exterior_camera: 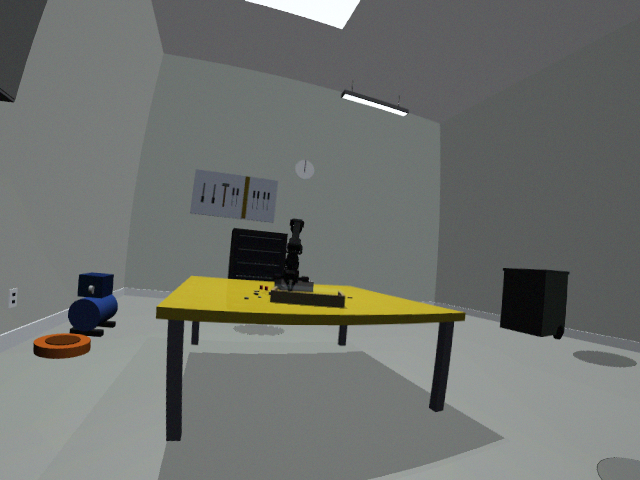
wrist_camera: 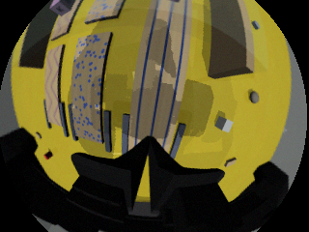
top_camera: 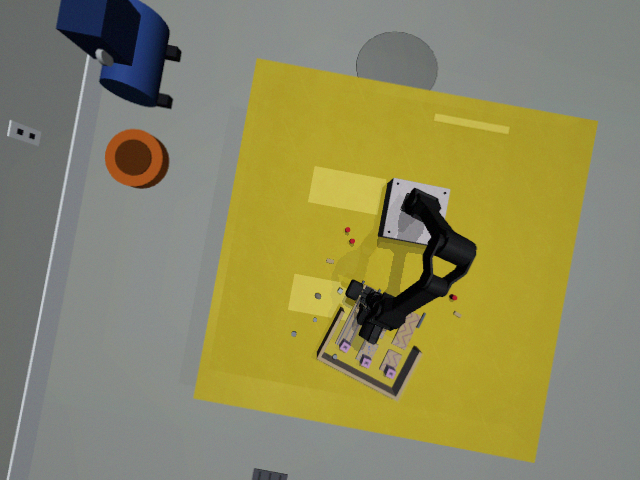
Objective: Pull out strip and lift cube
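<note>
Right now the striped strip is 100 mm ahead of my gripper tip and 10 mm to the right of it.
</note>
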